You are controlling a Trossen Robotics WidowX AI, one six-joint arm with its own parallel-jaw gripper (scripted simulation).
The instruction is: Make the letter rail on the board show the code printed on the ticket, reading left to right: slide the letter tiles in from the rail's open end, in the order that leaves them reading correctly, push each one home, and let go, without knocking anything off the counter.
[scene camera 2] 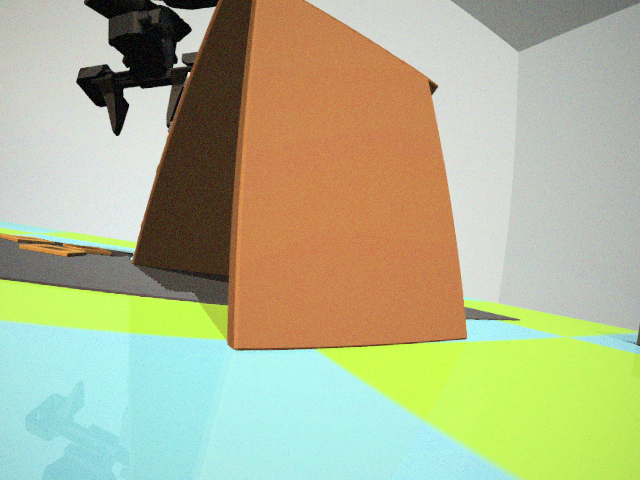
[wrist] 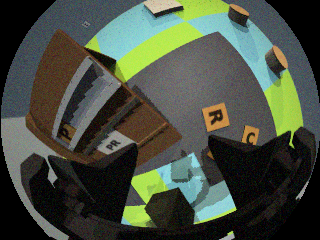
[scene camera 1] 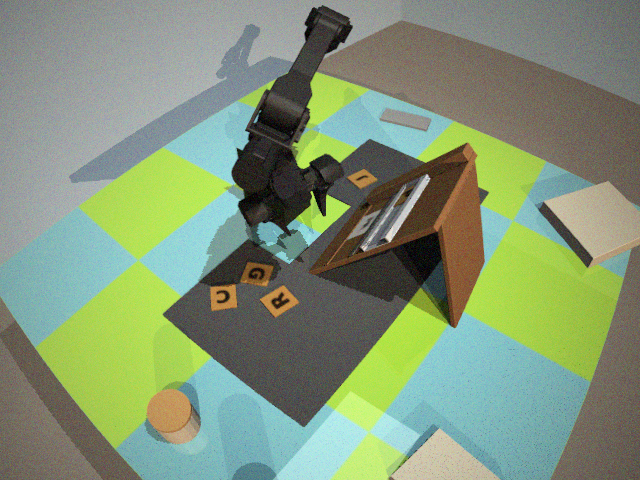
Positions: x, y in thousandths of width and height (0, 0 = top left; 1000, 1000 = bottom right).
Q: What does the gripper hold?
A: Nothing.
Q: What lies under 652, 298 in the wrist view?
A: A dark mat.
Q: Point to a slanted brown board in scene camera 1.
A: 696, 416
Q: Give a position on a slanted brown board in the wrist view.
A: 227, 344
